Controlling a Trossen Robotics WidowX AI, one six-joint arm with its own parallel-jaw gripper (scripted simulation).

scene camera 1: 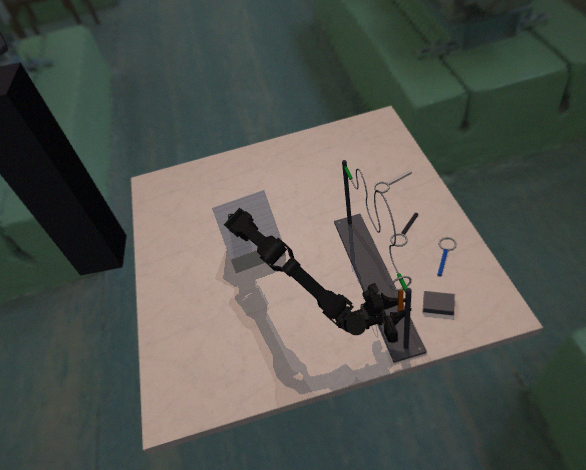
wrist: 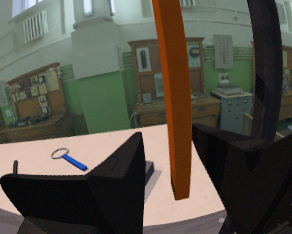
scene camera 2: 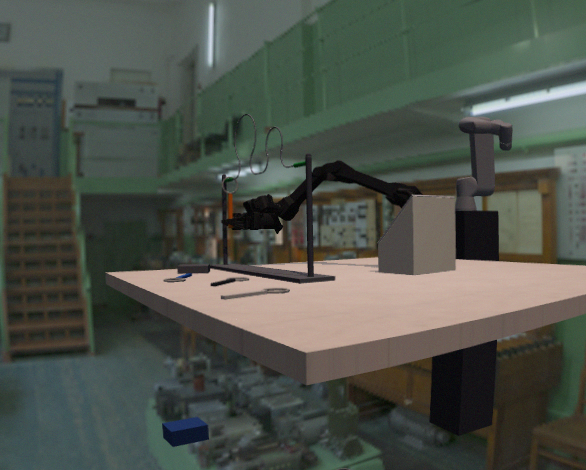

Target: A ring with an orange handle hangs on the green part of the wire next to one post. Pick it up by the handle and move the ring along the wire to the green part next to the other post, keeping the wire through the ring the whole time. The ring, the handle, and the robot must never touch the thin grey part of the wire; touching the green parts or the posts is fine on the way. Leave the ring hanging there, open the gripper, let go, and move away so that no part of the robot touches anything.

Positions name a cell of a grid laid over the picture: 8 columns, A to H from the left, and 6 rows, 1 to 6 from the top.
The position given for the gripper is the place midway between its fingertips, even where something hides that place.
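The gripper can be seen in the wrist view (E4), and it appears in scene camera 1 (F4) and scene camera 2 (D3) as well.
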